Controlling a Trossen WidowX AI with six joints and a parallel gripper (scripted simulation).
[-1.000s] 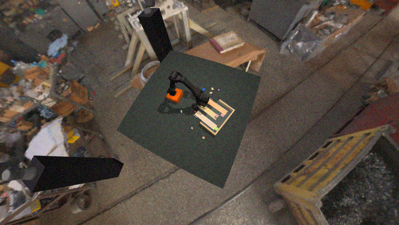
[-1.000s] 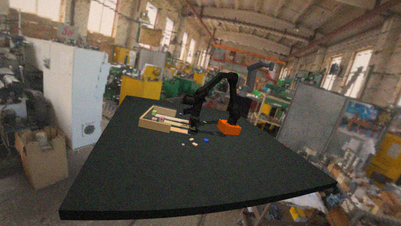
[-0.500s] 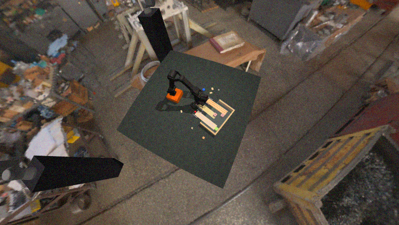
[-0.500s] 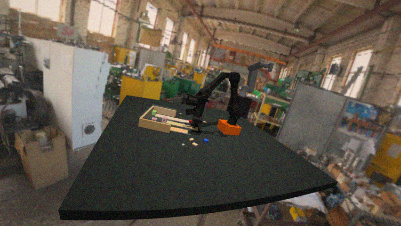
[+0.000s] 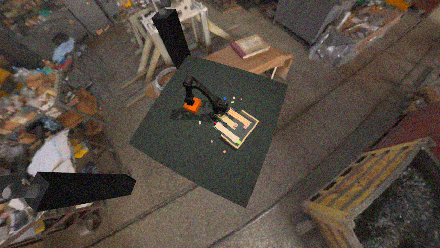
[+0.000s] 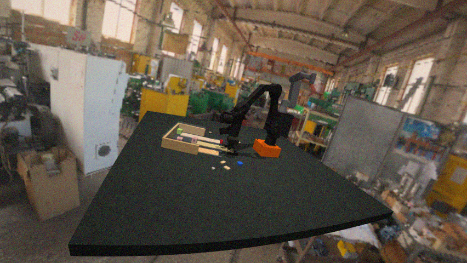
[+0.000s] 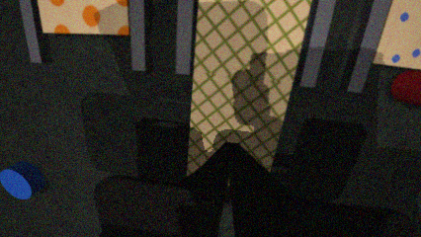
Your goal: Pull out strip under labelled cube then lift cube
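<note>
Now: the hatched strip 9 cm ahead of my gripper tip and 4 cm to the right of it. From my gripper tip the other things lie so: blue disc: 1 cm ahead, 18 cm to the left; then red piece: 1 cm ahead, 11 cm to the right, 1 cm above.
</note>
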